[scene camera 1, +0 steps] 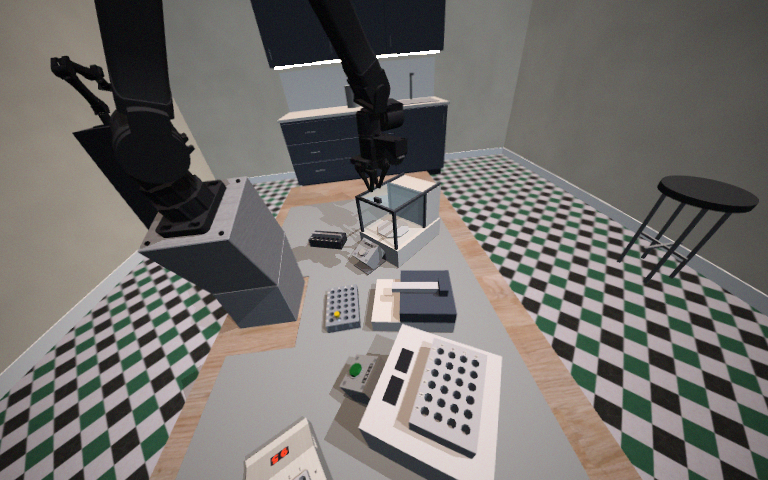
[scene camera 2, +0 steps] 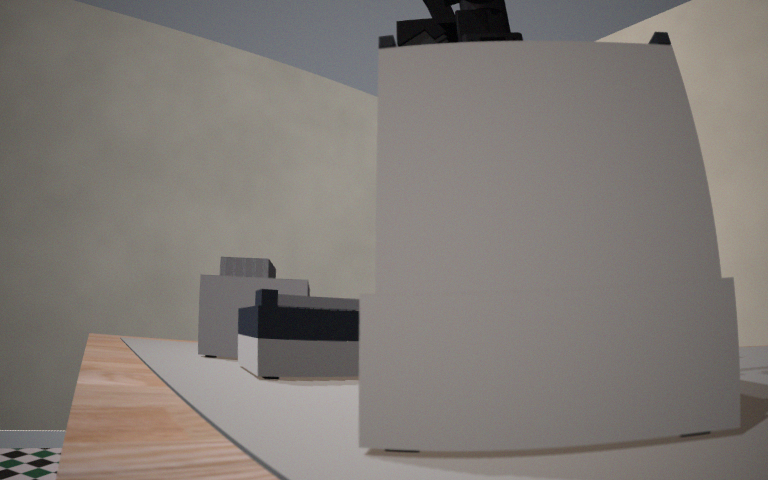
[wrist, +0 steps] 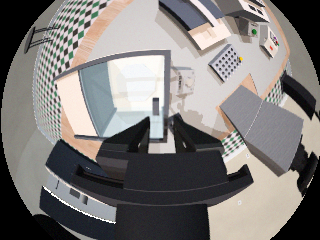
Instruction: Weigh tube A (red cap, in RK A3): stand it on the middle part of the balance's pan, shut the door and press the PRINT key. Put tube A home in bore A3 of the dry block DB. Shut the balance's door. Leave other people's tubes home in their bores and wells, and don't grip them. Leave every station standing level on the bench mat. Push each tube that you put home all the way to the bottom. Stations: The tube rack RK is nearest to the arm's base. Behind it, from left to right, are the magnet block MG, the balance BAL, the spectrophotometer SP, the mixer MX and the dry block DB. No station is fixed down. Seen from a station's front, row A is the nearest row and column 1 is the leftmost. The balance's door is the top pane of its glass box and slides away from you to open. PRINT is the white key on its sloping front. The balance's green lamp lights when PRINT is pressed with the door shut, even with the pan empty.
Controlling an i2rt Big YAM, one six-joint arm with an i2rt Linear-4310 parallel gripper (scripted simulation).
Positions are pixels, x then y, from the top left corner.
Labels:
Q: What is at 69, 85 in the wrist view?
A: A balance.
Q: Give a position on a spectrophotometer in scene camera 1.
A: At 419, 304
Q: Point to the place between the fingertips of the gripper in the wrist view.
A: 161, 120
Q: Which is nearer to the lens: the balance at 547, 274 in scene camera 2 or the spectrophotometer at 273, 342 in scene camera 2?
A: The balance.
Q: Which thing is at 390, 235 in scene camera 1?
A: A balance.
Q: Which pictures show the balance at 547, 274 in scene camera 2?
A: Scene camera 1, scene camera 2 and the wrist view: all of them.

